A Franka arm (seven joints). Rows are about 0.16 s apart.
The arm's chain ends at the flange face. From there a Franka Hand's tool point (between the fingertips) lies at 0.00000 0.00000 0.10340 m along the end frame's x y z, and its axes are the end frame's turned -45 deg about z.
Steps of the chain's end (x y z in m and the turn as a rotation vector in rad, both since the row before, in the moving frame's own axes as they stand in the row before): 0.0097 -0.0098 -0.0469 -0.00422 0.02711 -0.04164; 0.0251 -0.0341 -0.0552 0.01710 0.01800 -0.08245; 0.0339 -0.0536 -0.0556 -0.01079 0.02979 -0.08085; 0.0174 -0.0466 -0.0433 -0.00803 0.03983 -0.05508
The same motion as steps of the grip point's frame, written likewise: 0.0155 0.0022 -0.0469 -0.02215 0.01619 -0.04164; 0.0444 -0.0064 -0.0552 -0.00064 0.02482 -0.08245; 0.0634 -0.0110 -0.0557 -0.02869 0.01344 -0.08085; 0.0477 -0.0172 -0.0434 -0.03384 0.02249 -0.05508
